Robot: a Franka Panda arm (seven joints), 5 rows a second.
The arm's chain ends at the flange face. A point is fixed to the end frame.
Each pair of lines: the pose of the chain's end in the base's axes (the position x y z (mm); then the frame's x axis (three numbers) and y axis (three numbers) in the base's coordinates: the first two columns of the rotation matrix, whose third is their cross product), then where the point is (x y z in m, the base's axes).
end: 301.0, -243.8, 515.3, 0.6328, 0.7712, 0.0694, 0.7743, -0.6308, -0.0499
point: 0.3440 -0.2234 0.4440
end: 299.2, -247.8, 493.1, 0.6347, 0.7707, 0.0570, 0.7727, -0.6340, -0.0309
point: 0.3428 -0.2291 0.4217
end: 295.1, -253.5, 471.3, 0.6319, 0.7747, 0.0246, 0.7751, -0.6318, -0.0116
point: 0.3382 -0.2373 0.3990
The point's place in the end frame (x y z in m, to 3 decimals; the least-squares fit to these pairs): 0.038 0.024 0.073
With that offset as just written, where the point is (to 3 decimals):
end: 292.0, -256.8, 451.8, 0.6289, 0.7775, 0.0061, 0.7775, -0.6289, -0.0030
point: 0.335 -0.242 0.379
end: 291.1, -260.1, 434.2, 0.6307, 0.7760, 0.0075, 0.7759, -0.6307, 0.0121
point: 0.335 -0.246 0.362
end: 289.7, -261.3, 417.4, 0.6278, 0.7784, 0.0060, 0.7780, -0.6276, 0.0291
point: 0.334 -0.248 0.345
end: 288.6, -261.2, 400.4, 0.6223, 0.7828, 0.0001, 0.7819, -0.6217, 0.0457
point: 0.334 -0.248 0.329
